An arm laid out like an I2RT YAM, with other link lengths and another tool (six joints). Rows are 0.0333 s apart.
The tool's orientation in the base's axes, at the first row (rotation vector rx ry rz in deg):
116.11 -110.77 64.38
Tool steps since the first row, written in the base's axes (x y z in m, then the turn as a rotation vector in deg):
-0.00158 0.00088 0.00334 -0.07 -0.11 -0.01
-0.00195 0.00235 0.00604 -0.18 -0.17 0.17
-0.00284 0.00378 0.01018 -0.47 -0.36 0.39
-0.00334 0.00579 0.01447 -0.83 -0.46 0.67
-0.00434 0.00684 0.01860 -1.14 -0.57 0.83
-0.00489 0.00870 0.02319 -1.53 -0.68 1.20
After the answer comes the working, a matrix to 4 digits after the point.
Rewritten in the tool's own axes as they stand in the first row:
0.00136 -0.00004 -0.00355 0.09 0.09 0.04
0.00176 -0.00102 -0.00645 0.25 0.13 -0.10
0.00308 -0.00209 -0.01059 0.56 0.33 -0.28
0.00397 -0.00367 -0.01499 0.84 0.57 -0.57
0.00560 -0.00457 -0.01896 1.05 0.80 -0.75
0.00679 -0.00620 -0.02351 1.39 1.03 -1.12

The tool's axes in the first row as the columns of a matrix, in the base's axes (rounded; the answer above uses it unrounded):
-0.0939 -0.9031 0.4190
-0.8111 -0.1746 -0.5582
0.5773 -0.3923 -0.7161

